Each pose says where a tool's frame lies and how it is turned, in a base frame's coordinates. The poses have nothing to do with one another.
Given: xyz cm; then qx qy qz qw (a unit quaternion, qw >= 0).
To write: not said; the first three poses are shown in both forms.
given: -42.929, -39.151, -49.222, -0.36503, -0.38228, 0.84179, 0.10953
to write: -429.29, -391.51, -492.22, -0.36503, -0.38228, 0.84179, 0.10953
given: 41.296, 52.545, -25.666, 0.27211, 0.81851, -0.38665, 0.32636
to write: 412.96, 525.45, -256.66, 0.27211, 0.81851, -0.38665, 0.32636
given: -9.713, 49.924, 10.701, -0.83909, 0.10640, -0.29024, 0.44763
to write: -97.13, 499.24, 107.01, -0.83909, 0.10640, -0.29024, 0.44763
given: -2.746, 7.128, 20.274, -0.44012, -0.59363, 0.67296, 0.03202
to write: -27.46, 71.28, 202.74, -0.44012, -0.59363, 0.67296, 0.03202
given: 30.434, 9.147, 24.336, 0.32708, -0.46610, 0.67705, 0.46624
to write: 304.34, 91.47, 243.36, 0.32708, -0.46610, 0.67705, 0.46624
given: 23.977, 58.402, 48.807, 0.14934, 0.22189, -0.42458, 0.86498
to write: 239.77, 584.02, 488.07, 0.14934, 0.22189, -0.42458, 0.86498
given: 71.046, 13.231, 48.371, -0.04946, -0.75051, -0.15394, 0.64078
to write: 710.46, 132.31, 483.71, -0.04946, -0.75051, -0.15394, 0.64078
